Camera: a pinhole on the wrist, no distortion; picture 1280 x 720 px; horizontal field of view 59.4 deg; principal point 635.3 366.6 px. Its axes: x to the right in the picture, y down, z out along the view. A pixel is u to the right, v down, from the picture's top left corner.
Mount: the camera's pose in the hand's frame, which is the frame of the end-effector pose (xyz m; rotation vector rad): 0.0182 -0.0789 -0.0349 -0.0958 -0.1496 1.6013
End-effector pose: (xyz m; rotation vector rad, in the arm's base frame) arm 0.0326 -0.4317 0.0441 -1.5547 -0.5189 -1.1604
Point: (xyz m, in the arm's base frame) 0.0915 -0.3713 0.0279
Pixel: outside the picture
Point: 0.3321 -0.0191 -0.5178
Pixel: outside the picture
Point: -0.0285 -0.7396 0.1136
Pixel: behind the camera
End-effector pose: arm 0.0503 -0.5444 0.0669 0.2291 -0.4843 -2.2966
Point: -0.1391 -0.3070 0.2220
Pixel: 199 431
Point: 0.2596 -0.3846 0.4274
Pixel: outside the picture
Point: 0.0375 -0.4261 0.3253
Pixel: 1043 534
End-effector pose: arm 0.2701 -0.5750 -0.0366 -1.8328 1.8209 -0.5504
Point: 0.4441 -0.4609 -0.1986
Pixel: 838 647
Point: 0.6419 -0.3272 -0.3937
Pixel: 687 643
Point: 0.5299 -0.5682 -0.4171
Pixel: 904 171
